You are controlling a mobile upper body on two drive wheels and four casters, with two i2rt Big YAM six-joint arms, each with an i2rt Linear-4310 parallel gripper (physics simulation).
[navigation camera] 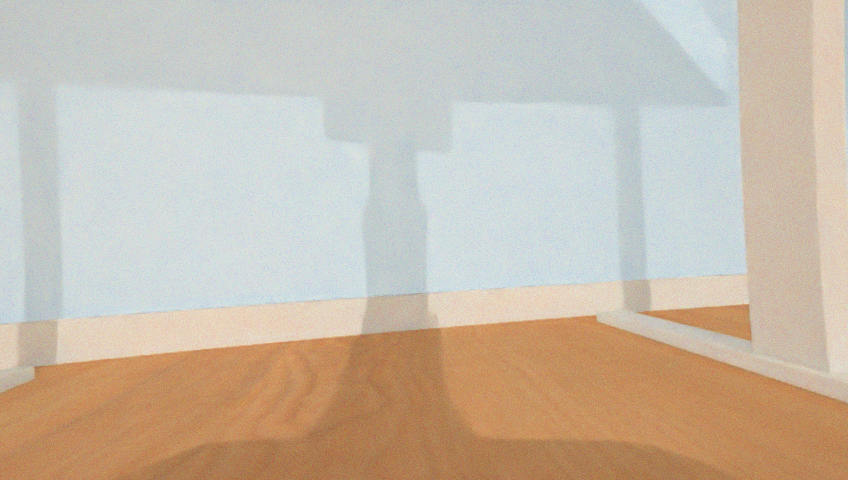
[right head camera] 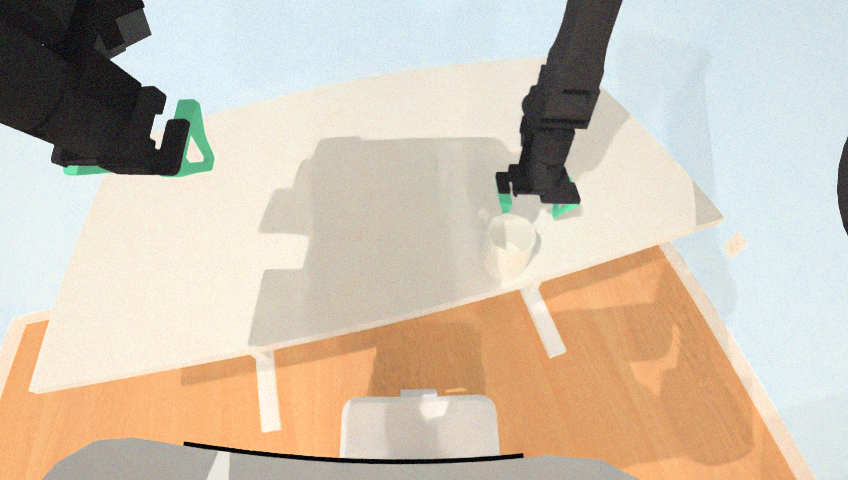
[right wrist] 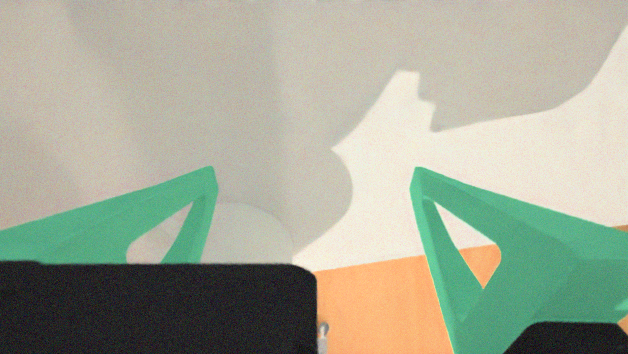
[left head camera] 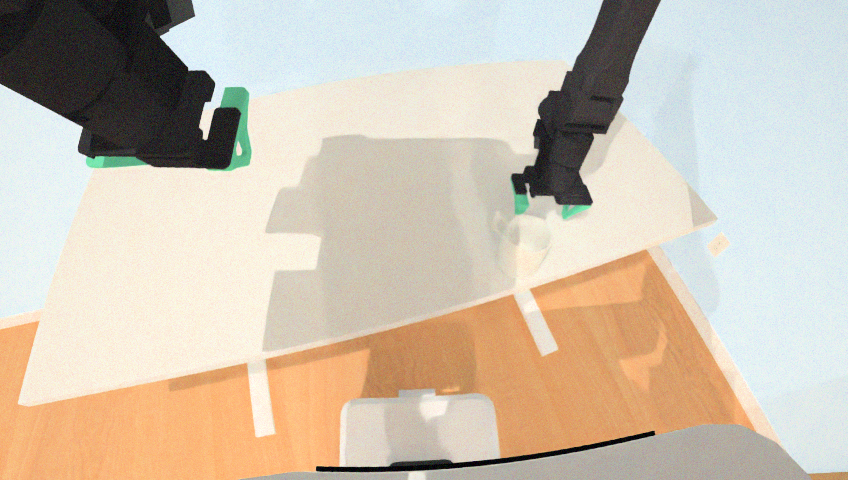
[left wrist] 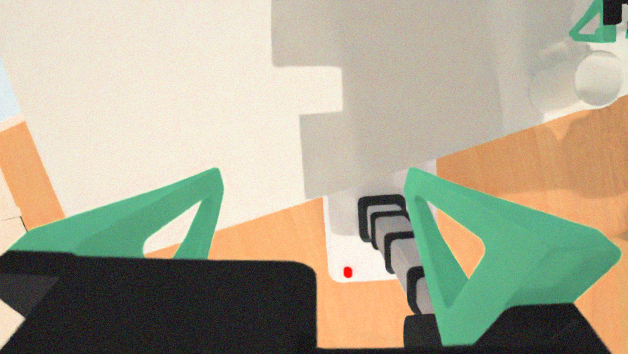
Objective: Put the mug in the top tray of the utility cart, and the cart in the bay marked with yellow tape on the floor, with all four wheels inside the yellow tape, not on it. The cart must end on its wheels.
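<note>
The pale mug [left head camera: 520,258] [right head camera: 508,258] [left wrist: 597,80] stands upright on the white table [left head camera: 148,267] [right head camera: 148,267] near its front edge, its handle toward the back left. In the right wrist view, part of the mug [right wrist: 250,232] shows beside the left-hand finger, the rest hidden by the gripper body. My right gripper [left head camera: 542,212] [right head camera: 531,212] [right wrist: 313,177] is open and empty, just behind and above the mug's rim. My left gripper [left wrist: 313,178] is open and empty over the left part of the table, far from the mug. The utility cart and the yellow tape do not show.
The table's legs have white feet [left head camera: 538,324] [right head camera: 267,392] [navigation camera: 702,344] on the wooden floor [left head camera: 416,356]. A thick table leg [navigation camera: 779,178] stands at the right in the navigation view, before the pale blue wall [navigation camera: 238,208]. My light base [left head camera: 368,434] is close to the table's front.
</note>
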